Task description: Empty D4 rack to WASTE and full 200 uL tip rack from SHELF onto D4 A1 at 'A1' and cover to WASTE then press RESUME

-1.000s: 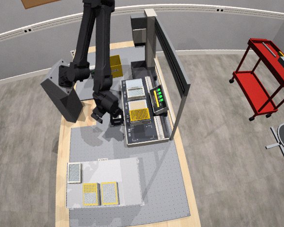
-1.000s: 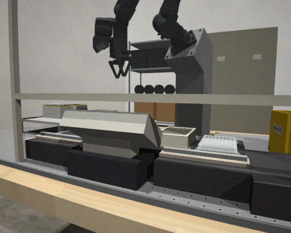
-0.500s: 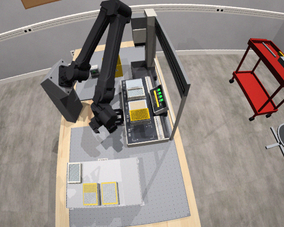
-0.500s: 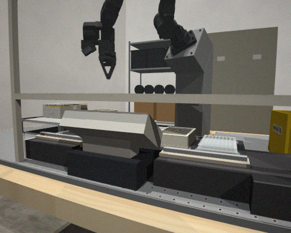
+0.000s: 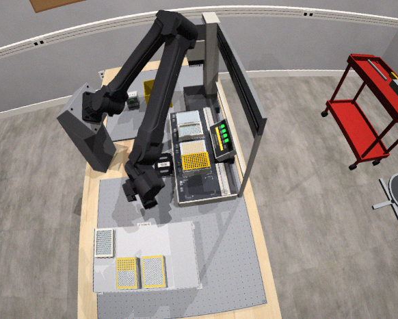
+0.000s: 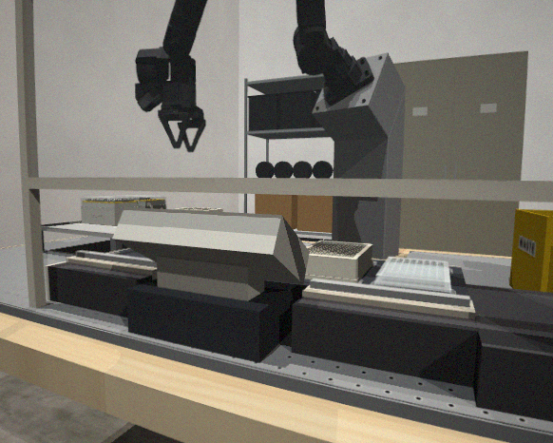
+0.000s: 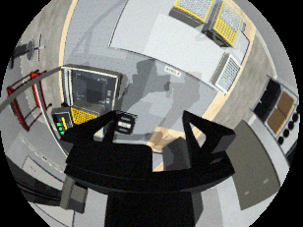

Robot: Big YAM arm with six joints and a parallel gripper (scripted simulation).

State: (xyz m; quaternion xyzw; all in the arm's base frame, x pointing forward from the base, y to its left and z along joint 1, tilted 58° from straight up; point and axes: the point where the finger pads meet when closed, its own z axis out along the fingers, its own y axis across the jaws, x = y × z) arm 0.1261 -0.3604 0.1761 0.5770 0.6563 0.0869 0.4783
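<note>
My gripper is now 22 cm to the left of the clear cover, 16 cm past it and 13 cm above it. Round my hand: black spare nest 25 cm below, 21 cm to the left, 17 cm ahead; shelf unit 20 cm below, 17 cm behind, 14 cm to the right; frame post 36 cm ahead, 15 cm to the right, 2 cm below.
</note>
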